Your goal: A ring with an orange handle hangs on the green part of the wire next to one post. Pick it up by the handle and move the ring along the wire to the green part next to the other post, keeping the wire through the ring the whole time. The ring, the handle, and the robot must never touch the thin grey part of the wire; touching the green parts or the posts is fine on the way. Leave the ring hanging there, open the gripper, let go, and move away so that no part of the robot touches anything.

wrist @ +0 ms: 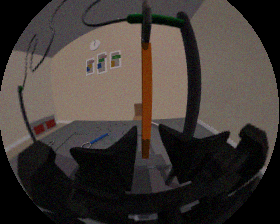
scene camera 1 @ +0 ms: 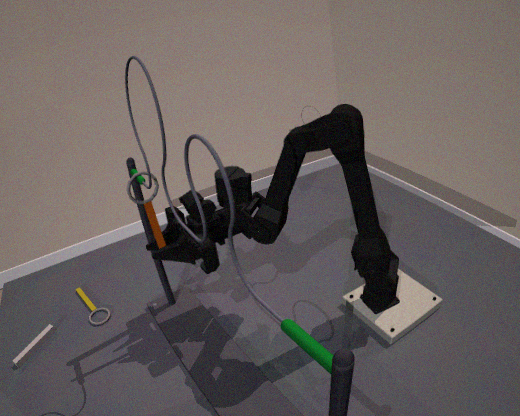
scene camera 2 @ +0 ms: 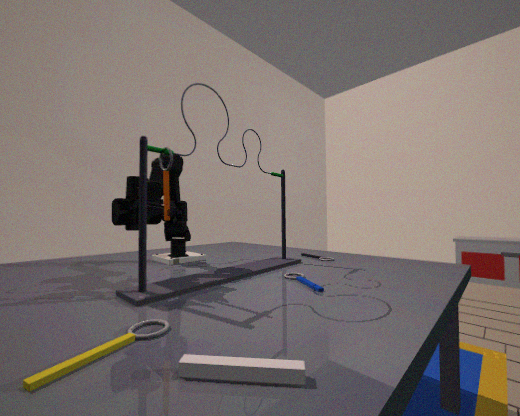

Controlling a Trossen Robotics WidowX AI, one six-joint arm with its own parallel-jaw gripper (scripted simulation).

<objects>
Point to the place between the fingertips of the gripper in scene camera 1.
149, 252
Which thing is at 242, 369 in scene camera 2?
A white bar.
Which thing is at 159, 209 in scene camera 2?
The gripper.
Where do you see a yellow-handled ring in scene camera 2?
55, 372
</objects>
